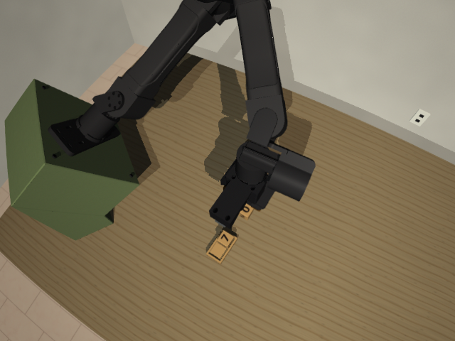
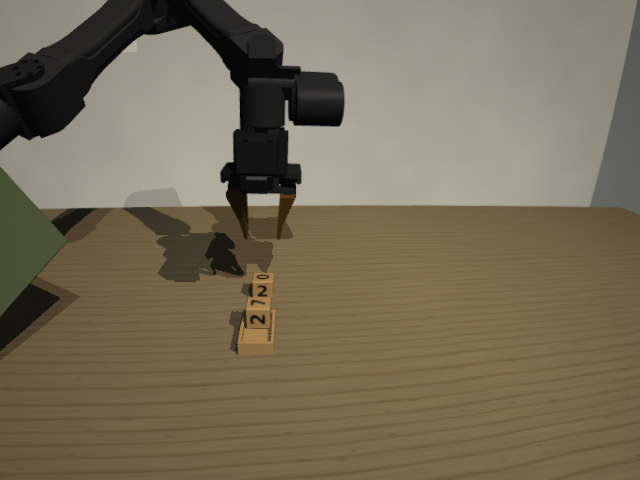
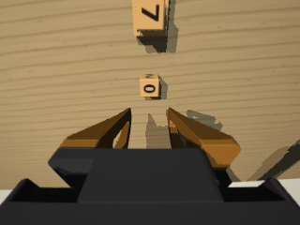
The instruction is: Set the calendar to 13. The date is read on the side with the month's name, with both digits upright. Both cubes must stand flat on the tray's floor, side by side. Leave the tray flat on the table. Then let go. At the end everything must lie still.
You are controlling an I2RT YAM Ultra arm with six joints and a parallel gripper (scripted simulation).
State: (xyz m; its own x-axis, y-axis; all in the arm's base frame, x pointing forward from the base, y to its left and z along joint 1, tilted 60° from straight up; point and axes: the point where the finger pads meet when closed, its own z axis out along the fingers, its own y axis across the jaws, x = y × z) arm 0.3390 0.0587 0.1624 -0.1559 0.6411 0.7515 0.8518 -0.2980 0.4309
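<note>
The wooden cube is 80 mm below my hand. The rest, counted from my hand: wooden tray (20 mm ahead, 110 mm to the right, 90 mm below).
</note>
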